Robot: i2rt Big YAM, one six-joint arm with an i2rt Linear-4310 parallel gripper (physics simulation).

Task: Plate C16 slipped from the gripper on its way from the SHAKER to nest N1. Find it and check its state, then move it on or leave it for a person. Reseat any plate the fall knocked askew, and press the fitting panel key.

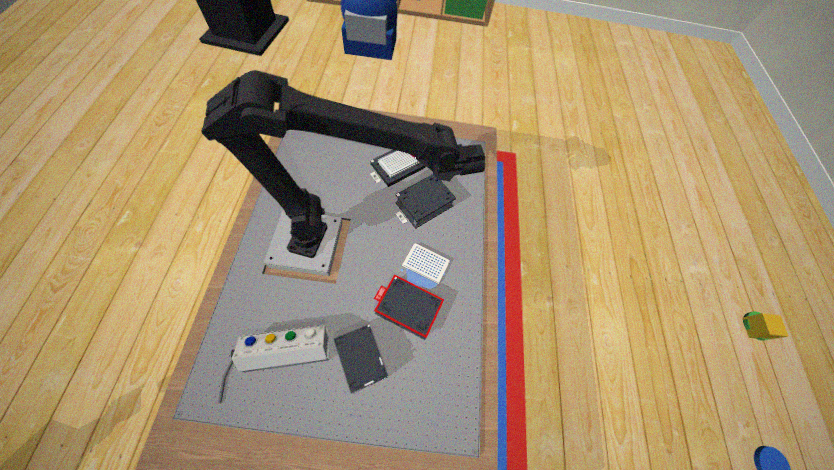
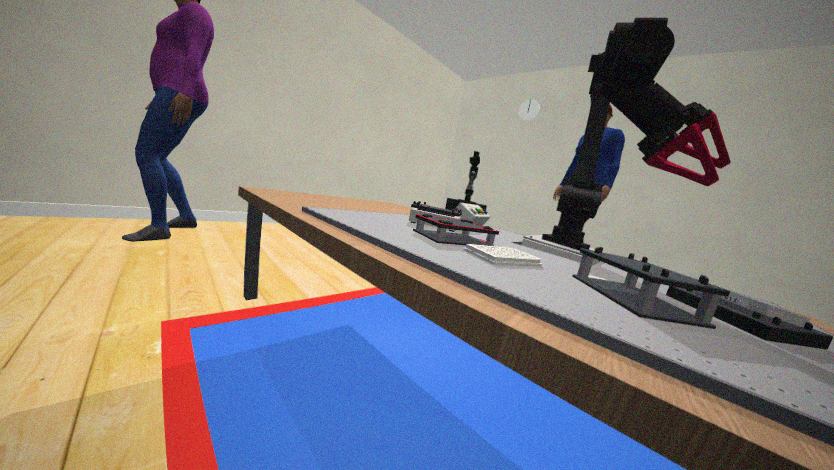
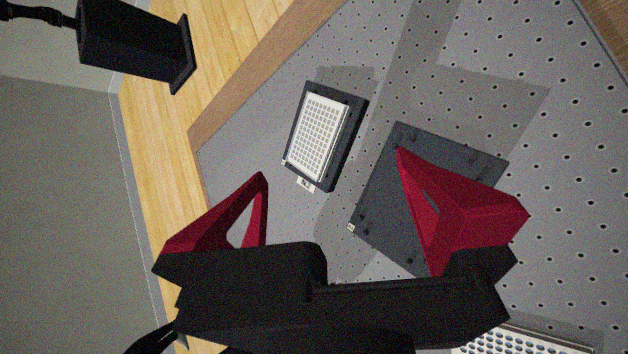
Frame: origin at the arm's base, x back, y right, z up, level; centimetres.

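Where they show: gripper, fingertip midpoint: (image 2: pixel 720 173) (image 3: pixel 327 166); arm's base, origin of the base link: (image 1: pixel 308 238) (image 2: pixel 564 244).
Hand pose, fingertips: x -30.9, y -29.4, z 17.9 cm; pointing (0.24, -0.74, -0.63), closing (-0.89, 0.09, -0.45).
Note:
Each offset is from my fingertips to the top centre of the thing. "spot": to the spot under its first point.
A white plate with blue-looking wells @(dx -6.6, dy +26.6, dz -18.9 cm) (image 1: pixel 426 262) (image 2: pixel 503 255) (image 3: pixel 520 342) lies flat on the grey board, beside a pale blue patch @(spot: dx -6.4, dy +32.1, dz -20.3 cm) (image 1: pixel 421 279) that reaches to the red-edged stand (image 1: pixel 410 306) (image 2: pixel 455 223). Another white plate @(dx +11.8, dy -7.6, dz -15.7 cm) (image 1: pixel 398 164) (image 3: pixel 318 136) sits on a dark low block @(dx +12.2, dy -7.9, dz -17.3 cm) (image 3: pixel 353 131), offset to one side; its seating is hard to tell. A dark raised stand (image 1: pixel 424 199) (image 2: pixel 653 274) (image 3: pixel 375 195) is bare on top. The key panel @(dx +24.4, dy +61.5, dz -12.0 cm) (image 1: pixel 280 350) (image 2: pixel 473 214) has blue, yellow, green and white keys. My gripper (image 2: pixel 721 173) (image 3: pixel 327 166) is open and empty, high above the board. Labels are unreadable.
A dark slab @(spot: dx +3.8, dy +59.2, dz -14.9 cm) (image 1: pixel 360 359) stands beside the key panel. A red and blue floor mat (image 1: pixel 513 291) (image 2: pixel 361 385) lies along the table edge. Two people, one in purple (image 2: pixel 182 52) and one in blue (image 2: pixel 612 152), stand beyond the table. A black pedestal (image 1: pixel 239 26) (image 3: pixel 131 41) stands on the floor.

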